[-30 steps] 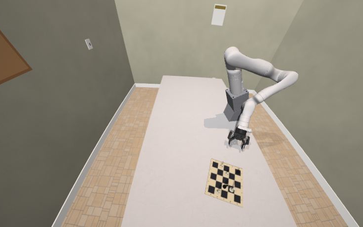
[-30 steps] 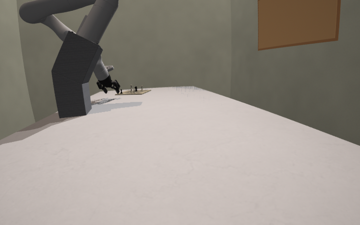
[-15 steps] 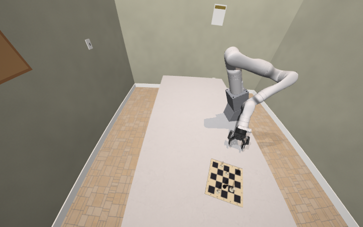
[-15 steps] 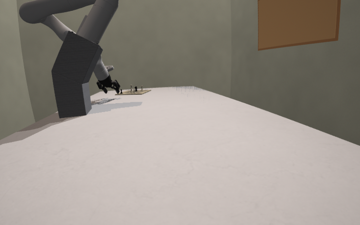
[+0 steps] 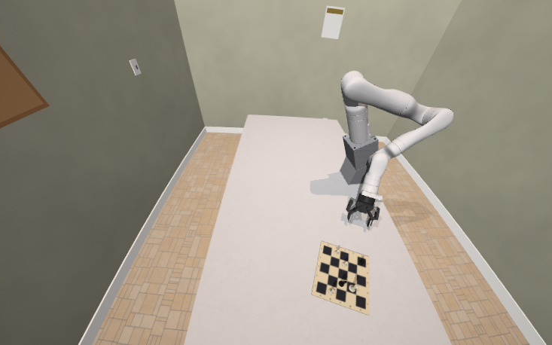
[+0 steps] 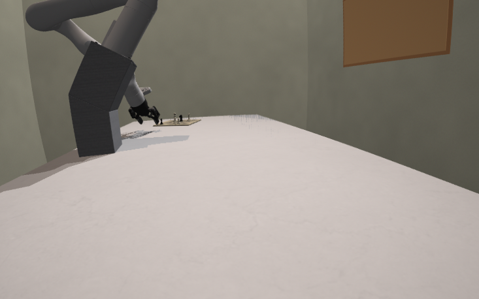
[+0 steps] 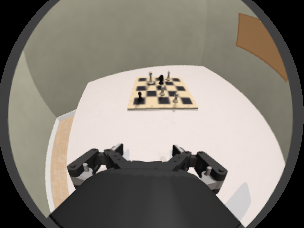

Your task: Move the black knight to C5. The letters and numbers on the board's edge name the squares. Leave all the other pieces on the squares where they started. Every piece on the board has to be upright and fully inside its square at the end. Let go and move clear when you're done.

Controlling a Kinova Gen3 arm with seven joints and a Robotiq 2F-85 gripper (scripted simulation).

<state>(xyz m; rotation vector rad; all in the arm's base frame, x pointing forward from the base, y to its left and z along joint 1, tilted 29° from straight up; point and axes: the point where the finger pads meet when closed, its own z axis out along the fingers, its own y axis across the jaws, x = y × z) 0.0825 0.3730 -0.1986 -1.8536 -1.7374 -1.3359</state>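
Now: hand 100 mm short of the black knight, 270 mm to the right of it and 20 mm above it. The rest, counted from my hand: light piece (140 mm ahead, 300 mm to the left, 10 mm below); chessboard (90 mm ahead, 240 mm to the left, 40 mm below); black pawn (180 mm to the left, 20 mm below).
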